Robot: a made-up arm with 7 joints.
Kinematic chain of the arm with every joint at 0, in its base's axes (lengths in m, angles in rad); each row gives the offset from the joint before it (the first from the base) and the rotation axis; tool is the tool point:
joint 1: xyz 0 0 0.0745 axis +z
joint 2: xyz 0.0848 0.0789 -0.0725 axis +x
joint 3: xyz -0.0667 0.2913 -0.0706 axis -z
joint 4: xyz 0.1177 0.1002 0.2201 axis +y
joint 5: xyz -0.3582 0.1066 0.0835 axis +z
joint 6: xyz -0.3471 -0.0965 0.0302 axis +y
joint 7: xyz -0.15 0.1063 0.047 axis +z
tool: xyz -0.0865 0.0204 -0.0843
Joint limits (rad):
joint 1: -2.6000..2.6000
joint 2: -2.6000..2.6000
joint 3: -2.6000..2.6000
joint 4: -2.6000..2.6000
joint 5: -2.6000..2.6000
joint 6: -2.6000..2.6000
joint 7: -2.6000..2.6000
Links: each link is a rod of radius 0.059 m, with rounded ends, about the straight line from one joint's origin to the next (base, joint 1, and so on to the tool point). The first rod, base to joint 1, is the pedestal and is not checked.
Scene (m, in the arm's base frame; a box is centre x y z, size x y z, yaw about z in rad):
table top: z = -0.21
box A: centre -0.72 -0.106 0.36 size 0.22 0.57 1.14 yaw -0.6
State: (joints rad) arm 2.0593 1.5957 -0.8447 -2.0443 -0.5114 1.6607 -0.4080
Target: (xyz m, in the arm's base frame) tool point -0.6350 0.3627 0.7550
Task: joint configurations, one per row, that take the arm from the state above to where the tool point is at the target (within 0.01 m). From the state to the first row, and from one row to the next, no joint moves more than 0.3 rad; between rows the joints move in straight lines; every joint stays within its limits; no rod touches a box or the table.
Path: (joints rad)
1: 1.9283 1.8459 -1.0426 -2.2295 -0.5330 1.5263 -0.2399
2: 1.7973 2.0962 -1.2405 -2.4148 -0.5546 1.3919 -0.0719
3: 1.6663 2.3464 -1.4384 -2.6000 -0.5762 1.2574 0.0962
4: 1.6256 2.1441 -1.1659 -2.5653 -0.4900 1.3590 -0.0224
5: 1.5849 1.9417 -0.8933 -2.5306 -0.4038 1.4606 -0.1410
6: 1.5442 1.7393 -0.6208 -2.4959 -0.3177 1.5622 -0.2596
7: 1.5035 1.5370 -0.3482 -2.4612 -0.2315 1.6638 -0.3781

